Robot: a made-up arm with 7 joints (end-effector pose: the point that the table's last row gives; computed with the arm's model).
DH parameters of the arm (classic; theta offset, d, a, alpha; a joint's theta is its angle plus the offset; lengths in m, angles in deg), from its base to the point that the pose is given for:
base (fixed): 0 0.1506 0.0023 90
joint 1: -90 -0.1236 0.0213 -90
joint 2: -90 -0.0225 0.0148 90
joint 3: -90 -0.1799 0.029 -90
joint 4: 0 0.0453 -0.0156 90
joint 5: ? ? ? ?
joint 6: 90 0.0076 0.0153 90
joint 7: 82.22 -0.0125 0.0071 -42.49
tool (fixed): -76.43 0.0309 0 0
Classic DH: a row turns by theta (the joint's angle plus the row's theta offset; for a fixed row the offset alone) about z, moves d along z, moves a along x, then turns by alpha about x.
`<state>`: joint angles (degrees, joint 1 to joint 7).
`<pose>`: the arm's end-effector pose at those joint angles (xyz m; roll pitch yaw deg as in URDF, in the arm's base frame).
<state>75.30 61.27 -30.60 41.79 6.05 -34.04 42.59</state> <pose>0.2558 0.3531 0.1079 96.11 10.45 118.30</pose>
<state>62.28 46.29 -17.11 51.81 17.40 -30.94 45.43</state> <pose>0.2881 0.2697 0.0674 97.88 27.77 97.22</pose>
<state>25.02 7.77 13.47 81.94 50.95 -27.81 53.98</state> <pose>0.2161 0.1045 -0.0013 21.49 69.81 -5.20</pose>
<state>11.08 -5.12 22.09 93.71 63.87 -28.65 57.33</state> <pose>0.1683 0.0826 0.0002 -18.41 57.60 -40.03</pose>
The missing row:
joint 5: 0 -0.1622 0.0183 90
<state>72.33 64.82 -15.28 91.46 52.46 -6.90 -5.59</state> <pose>0.2204 0.2531 0.1819 33.32 64.83 48.15</pose>
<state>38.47 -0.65 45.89 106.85 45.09 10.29 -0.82</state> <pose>0.1938 0.1658 0.0846 -77.56 44.16 -73.84</pose>
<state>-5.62 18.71 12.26 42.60 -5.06 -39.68 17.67</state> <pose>0.0372 0.1965 -0.1798 151.89 19.99 152.79</pose>
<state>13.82 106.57 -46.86 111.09 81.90 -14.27 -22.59</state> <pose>0.0479 0.2952 0.0244 151.71 20.92 167.40</pose>
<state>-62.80 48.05 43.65 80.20 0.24 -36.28 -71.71</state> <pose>-0.0815 0.3300 0.0240 70.66 51.95 159.16</pose>
